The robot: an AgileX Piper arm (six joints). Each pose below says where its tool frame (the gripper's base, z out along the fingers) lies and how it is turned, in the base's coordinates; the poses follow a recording.
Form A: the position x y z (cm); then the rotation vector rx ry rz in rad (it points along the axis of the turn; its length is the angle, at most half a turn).
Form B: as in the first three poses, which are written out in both.
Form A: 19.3 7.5 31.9 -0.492 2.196 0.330
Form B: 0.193 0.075 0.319 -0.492 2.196 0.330
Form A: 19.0 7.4 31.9 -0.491 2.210 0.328
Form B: 0.190 0.074 0.319 -0.491 2.210 0.328
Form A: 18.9 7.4 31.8 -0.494 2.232 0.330
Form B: 0.189 0.074 0.318 -0.494 2.232 0.330
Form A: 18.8 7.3 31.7 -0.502 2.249 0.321
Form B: 0.188 0.073 0.317 -0.502 2.249 0.321
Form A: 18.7 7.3 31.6 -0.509 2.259 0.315
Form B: 0.187 0.073 0.316 -0.509 2.259 0.315
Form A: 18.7 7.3 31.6 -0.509 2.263 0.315
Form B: 0.187 0.073 0.316 -0.509 2.263 0.315
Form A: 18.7 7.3 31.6 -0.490 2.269 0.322
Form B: 0.187 0.073 0.316 -0.490 2.269 0.322
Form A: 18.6 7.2 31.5 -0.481 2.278 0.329
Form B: 0.186 0.072 0.315 -0.481 2.278 0.329
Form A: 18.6 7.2 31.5 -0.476 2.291 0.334
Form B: 0.186 0.072 0.315 -0.476 2.291 0.334
